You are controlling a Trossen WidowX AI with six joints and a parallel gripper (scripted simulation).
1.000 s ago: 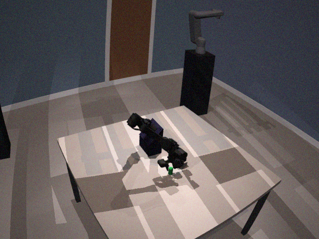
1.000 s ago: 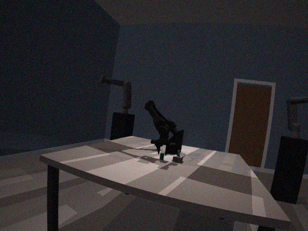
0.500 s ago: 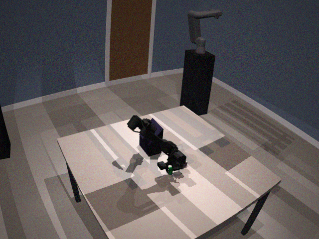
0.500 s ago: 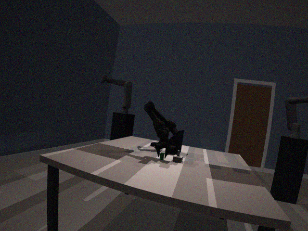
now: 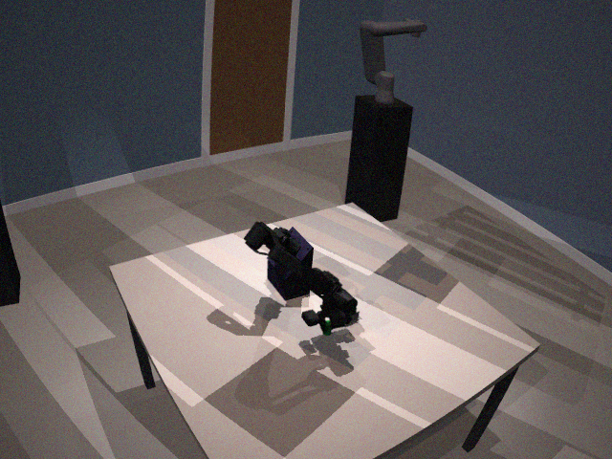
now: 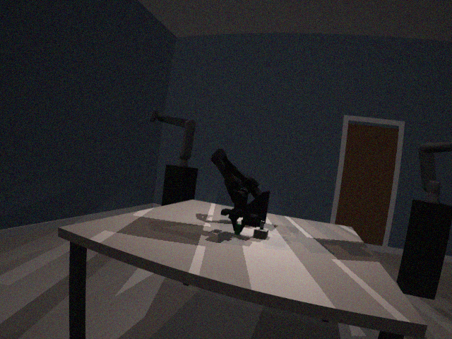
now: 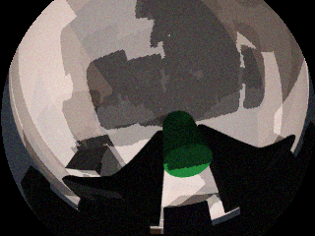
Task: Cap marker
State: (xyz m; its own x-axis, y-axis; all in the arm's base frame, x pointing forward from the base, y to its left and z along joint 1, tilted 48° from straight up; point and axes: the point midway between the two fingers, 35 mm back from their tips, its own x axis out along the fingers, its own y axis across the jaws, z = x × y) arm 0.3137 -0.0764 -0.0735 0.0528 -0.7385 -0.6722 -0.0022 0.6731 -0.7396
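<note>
Now: the grey holder block 11 cm to the left of my gripper tip, 5 cm behind it and 1 cm above it. Also, from my gripper tip: green cap 1 cm above.
</note>
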